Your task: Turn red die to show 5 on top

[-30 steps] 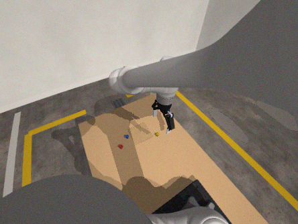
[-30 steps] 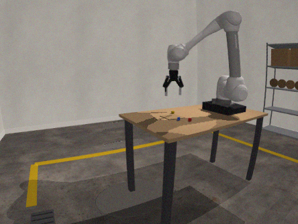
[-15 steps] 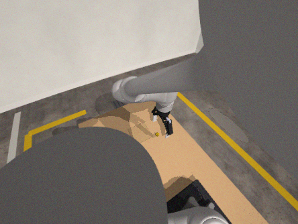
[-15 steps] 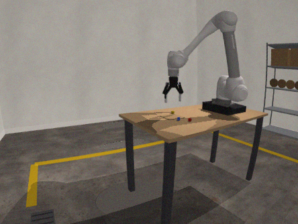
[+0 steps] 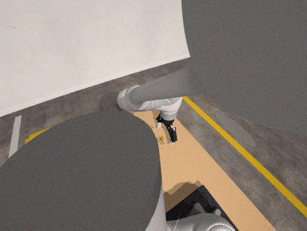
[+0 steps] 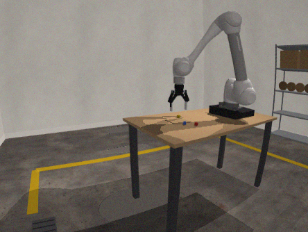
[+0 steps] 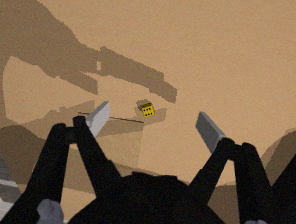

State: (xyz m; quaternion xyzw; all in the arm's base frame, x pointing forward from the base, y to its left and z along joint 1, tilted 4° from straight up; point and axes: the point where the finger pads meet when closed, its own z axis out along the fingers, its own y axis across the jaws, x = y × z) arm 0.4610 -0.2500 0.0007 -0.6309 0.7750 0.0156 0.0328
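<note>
Right now the yellow die is 50 mm below my hand, 10 mm to the left of it and 10 mm ahead of it. Also, from my hand: red die 260 mm to the left, 110 mm ahead, 50 mm below; then tan mat 110 mm ahead, 90 mm to the left, 60 mm below; then blue die 180 mm to the left, 140 mm ahead, 50 mm below.
</note>
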